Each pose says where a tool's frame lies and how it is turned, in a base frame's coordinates. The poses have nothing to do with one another.
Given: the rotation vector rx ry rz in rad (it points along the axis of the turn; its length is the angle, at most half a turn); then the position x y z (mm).
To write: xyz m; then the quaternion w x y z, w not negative. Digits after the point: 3 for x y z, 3 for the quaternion.
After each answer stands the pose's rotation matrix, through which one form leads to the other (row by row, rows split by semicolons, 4 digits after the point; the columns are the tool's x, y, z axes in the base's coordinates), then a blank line. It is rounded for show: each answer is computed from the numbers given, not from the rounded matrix.
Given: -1.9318, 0.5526, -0.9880, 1, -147, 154
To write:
0.001, -0.147, 0.154, 0.436, -0.776, 0.222, -0.397
0.5860 0.0015 0.8103; -0.6912 -0.5210 0.5008; 0.4229 -0.8536 -0.3043

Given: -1.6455, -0.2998, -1.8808, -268, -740, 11
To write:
-0.268, -0.740, 0.011, 0.307, -0.622, -0.113, -0.711
-0.0370 0.5781 0.8152; -0.2960 -0.7855 0.5435; 0.9545 -0.2211 0.2002

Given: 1.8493, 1.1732, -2.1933, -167, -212, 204
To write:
-0.167, -0.212, 0.204, 0.021, 0.597, 0.378, -0.707
-0.2875 0.4813 -0.8281; 0.4217 -0.7127 -0.5606; -0.8600 -0.5103 0.0019

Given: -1.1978, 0.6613, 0.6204, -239, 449, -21
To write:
-0.239, 0.449, -0.021, 0.731, -0.544, 0.300, 0.282
0.6606 -0.7389 0.1324; 0.0850 0.2489 0.9648; -0.7459 -0.6261 0.2273

